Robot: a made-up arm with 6 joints. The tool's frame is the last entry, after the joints. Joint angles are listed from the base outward. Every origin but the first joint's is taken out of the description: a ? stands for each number. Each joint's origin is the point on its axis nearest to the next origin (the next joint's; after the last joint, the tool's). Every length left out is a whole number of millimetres.
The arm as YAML. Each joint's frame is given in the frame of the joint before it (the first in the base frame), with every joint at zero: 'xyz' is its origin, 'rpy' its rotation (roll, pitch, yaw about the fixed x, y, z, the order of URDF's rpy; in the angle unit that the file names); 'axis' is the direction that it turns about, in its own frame. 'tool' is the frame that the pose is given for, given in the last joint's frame.
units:
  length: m
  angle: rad
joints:
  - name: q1
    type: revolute
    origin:
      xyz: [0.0, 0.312, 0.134]
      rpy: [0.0, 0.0, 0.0]
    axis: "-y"
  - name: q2
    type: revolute
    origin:
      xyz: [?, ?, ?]
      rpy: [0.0, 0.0, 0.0]
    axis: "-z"
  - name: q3
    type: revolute
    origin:
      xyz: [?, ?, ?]
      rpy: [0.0, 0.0, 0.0]
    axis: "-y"
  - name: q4
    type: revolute
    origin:
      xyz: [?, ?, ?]
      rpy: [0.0, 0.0, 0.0]
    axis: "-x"
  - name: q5
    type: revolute
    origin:
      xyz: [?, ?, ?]
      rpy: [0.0, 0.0, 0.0]
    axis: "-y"
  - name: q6
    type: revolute
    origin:
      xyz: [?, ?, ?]
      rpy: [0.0, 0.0, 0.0]
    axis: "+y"
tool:
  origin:
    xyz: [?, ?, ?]
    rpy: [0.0, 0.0, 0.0]
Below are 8 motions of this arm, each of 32 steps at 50 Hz.
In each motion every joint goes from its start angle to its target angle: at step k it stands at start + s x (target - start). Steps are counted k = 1, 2, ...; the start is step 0. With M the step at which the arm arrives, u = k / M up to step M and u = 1 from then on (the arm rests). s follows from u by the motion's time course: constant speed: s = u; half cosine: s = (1 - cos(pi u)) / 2; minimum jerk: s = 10 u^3 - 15 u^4 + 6 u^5.
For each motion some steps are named. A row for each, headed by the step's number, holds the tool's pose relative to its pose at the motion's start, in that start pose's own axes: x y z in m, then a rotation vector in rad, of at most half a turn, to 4 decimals.
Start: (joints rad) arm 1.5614 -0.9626 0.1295 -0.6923 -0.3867 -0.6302
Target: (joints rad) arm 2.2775 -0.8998 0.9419 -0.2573 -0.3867 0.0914
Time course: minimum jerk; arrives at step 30
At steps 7, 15, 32:
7: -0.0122 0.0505 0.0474 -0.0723 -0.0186 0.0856
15: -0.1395 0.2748 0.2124 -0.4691 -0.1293 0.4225
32: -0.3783 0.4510 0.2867 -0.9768 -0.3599 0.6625

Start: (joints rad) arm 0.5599 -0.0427 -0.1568 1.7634 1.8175 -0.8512
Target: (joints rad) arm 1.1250 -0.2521 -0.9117 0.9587 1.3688 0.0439
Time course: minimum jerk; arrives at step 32
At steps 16, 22, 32:
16: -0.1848 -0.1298 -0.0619 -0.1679 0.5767 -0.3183
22: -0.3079 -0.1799 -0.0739 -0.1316 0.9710 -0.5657
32: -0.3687 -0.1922 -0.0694 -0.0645 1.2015 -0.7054

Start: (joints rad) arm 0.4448 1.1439 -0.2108 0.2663 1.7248 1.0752
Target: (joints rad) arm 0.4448 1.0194 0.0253 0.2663 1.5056 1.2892
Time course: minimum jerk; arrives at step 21
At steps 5, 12, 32:
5: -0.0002 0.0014 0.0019 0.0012 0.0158 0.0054
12: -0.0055 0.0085 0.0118 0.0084 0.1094 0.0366
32: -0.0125 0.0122 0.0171 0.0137 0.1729 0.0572

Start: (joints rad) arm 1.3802 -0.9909 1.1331 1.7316 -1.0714 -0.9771
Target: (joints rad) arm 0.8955 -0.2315 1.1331 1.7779 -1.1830 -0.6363
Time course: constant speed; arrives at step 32
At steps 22, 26, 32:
22: -0.2002 -0.1680 0.0267 -0.4779 0.6763 0.2149
26: -0.2163 -0.2010 0.0528 -0.5813 0.7793 0.2504
32: -0.2256 -0.2471 0.1005 -0.7465 0.9187 0.2996

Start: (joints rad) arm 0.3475 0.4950 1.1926 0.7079 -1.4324 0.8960
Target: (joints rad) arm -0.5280 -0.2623 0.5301 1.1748 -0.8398 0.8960
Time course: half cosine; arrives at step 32
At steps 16, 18, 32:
16: -0.0387 0.1867 0.3545 -0.6382 -0.0044 -0.4045
18: -0.0219 0.2495 0.4011 -0.7830 -0.0117 -0.4606
32: 0.1279 0.5323 0.4647 -1.4366 -0.0473 -0.5571

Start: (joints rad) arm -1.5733 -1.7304 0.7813 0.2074 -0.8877 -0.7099
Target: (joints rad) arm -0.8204 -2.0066 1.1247 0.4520 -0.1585 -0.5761
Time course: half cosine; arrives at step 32
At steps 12, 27, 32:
12: 0.1127 0.0735 0.1753 -0.1828 -0.2946 0.1905
27: 0.2294 0.3523 0.4470 -0.3622 -0.8556 0.6890
32: 0.2327 0.3821 0.4643 -0.3645 -0.9031 0.7406

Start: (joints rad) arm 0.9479 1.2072 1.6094 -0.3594 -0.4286 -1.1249
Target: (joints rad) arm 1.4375 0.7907 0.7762 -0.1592 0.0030 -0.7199
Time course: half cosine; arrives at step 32
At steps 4, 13, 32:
4: -0.0110 -0.0150 -0.0073 -0.0102 0.0162 -0.0244
13: -0.1173 -0.1262 -0.0749 -0.0599 0.1550 -0.2158
32: -0.3654 -0.2441 -0.2608 0.0221 0.4343 -0.5004

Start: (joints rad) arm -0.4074 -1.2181 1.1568 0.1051 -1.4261 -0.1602
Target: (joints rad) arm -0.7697 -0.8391 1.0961 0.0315 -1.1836 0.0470
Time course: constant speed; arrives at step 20
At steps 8, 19, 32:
8: -0.0768 0.0094 -0.0862 0.1493 0.0865 -0.1048
19: -0.1854 0.0527 -0.1764 0.3440 0.2281 -0.2473
32: -0.1952 0.0581 -0.1826 0.3609 0.2422 -0.2602

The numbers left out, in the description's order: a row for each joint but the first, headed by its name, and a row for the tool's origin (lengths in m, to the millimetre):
q2: 0.09 0.0 -0.069
q3: -0.006 -0.482 0.0
q4: 0.128 0.0 0.222
q5: 0.0 -0.111 0.071
q6: 0.036 0.0 0.079
tool: 0.117 0.0 -0.138

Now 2 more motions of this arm.
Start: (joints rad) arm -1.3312 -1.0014 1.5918 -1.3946 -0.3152 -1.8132
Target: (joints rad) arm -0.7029 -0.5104 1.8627 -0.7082 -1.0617 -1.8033
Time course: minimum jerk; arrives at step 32
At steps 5, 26, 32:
5: -0.0054 0.0217 -0.0145 0.0179 0.0349 0.0363
26: -0.3817 0.5414 -0.0678 0.3758 0.7106 1.3060
32: -0.4018 0.5549 -0.0540 0.3819 0.7153 1.3774

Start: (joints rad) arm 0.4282 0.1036 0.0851 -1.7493 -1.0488 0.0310
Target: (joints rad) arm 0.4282 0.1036 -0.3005 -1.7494 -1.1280 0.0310
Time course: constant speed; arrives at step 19
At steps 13, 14, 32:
13: 0.0038 -0.0401 0.0207 0.2322 0.0070 -0.1161
14: 0.0039 -0.0433 0.0219 0.2503 0.0075 -0.1245
32: 0.0037 -0.0593 0.0273 0.3414 0.0098 -0.1654

